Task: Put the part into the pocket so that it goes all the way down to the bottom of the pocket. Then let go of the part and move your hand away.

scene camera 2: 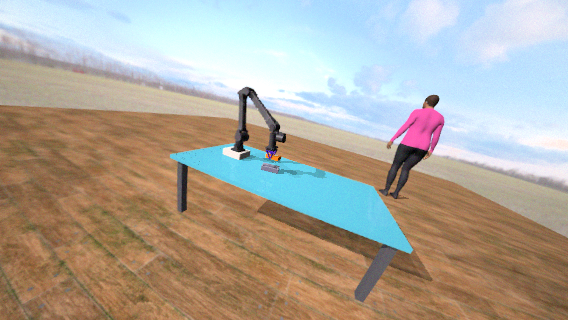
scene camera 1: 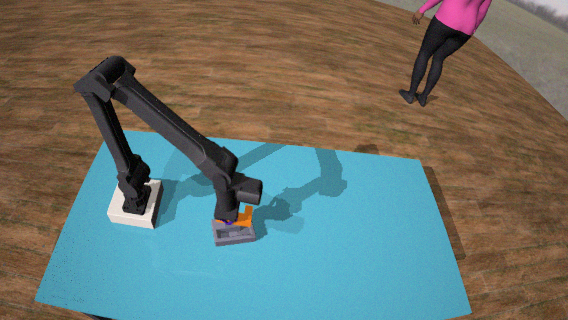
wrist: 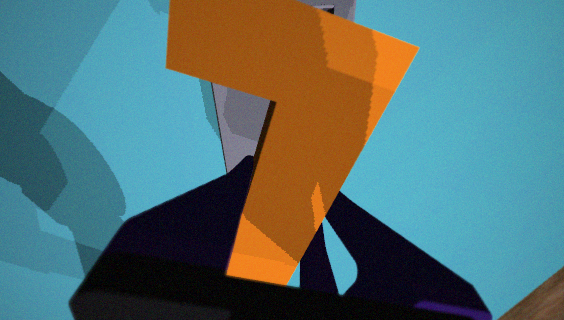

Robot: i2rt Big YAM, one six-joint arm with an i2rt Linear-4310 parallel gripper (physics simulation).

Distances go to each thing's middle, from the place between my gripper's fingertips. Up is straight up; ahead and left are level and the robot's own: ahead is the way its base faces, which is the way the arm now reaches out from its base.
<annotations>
My gripper is now 80 mm above the grey pocket block (scene camera 1: 224,234), 10 mm to the right of it and 10 mm short of it. Also, from my hand: orange L-shaped part (wrist: 329,80) (20 mm above, 10 mm to the left, 10 mm ahead).
</annotations>
